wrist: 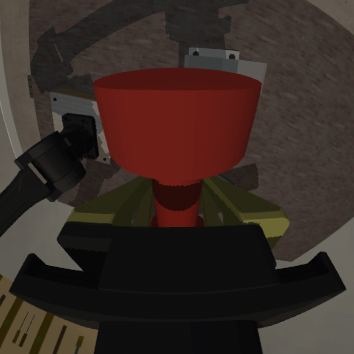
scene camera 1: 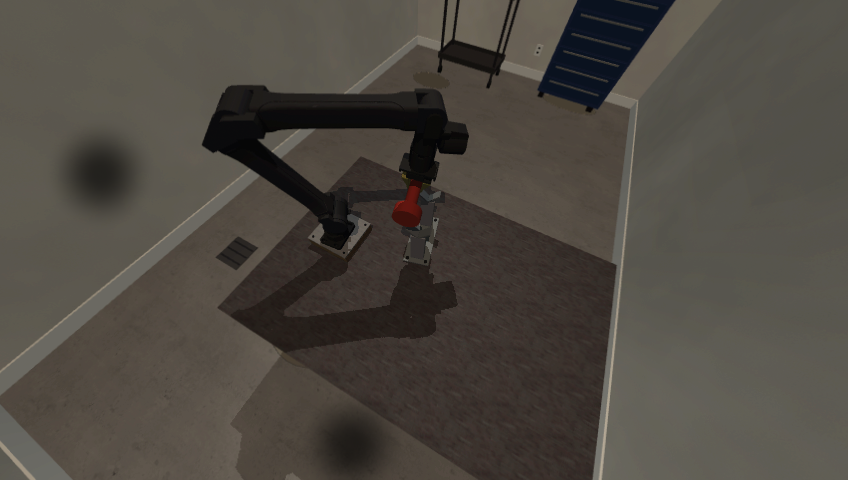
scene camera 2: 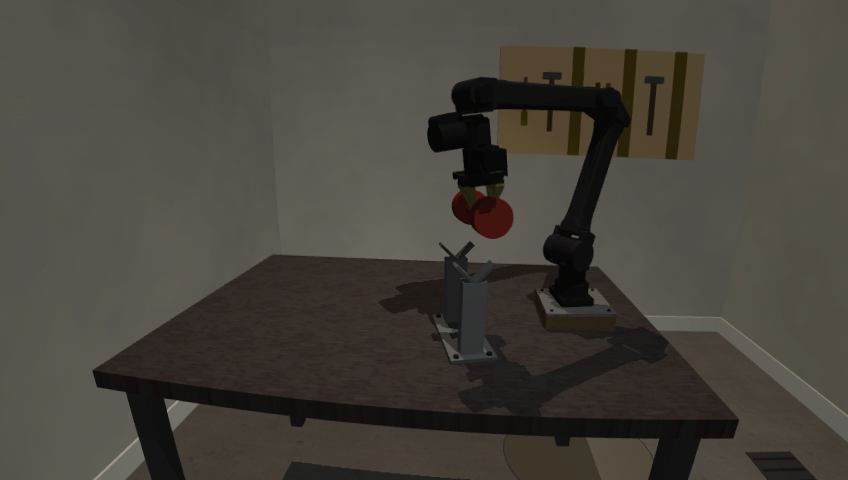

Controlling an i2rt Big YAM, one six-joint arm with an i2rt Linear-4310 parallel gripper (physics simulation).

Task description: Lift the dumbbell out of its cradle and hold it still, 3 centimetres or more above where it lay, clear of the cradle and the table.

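Places are measured from the arm's base along level axes (x ahead, y left, z up), in millimetres.
Pixels of known places: gripper, fingertip midpoint: (scene camera 1: 414,189); arm's base, origin of the base link: (wrist: 81,135) (scene camera 1: 338,233) (scene camera 2: 570,297).
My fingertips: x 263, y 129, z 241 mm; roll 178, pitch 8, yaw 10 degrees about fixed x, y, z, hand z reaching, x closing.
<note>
Ahead of a thing's pixels: the offset from my fingertips to its top centre. Level surfaces: height alone.
The red dumbbell @[dx +5, dy -22, dz +52 mm] (scene camera 1: 407,212) (scene camera 2: 493,218) (wrist: 177,125) hangs in the air, with a visible gap between it and the V-shaped tops of the cradle below it. The grey cradle @[dx +37, dy -3, dz -78 mm] (scene camera 1: 417,246) (scene camera 2: 473,318) (wrist: 211,62) stands upright on the table @[dz -285 mm] (scene camera 2: 285,333), with two posts on a bolted base plate. My gripper (scene camera 2: 482,199) (wrist: 176,174) points down and is shut on the dumbbell's handle, with one yellowish finger on each side of it in the wrist view. In the scene camera 1 view the fingers are largely hidden. The near dumbbell head hides much of the cradle in the wrist view.
The arm's base plate (scene camera 1: 363,228) (scene camera 2: 580,310) (wrist: 59,102) sits on the table beside the cradle. A tool board (scene camera 2: 601,130) hangs on the wall behind. A dark cart (scene camera 1: 470,57) and a blue cabinet (scene camera 1: 595,59) stand on the floor beyond the table.
</note>
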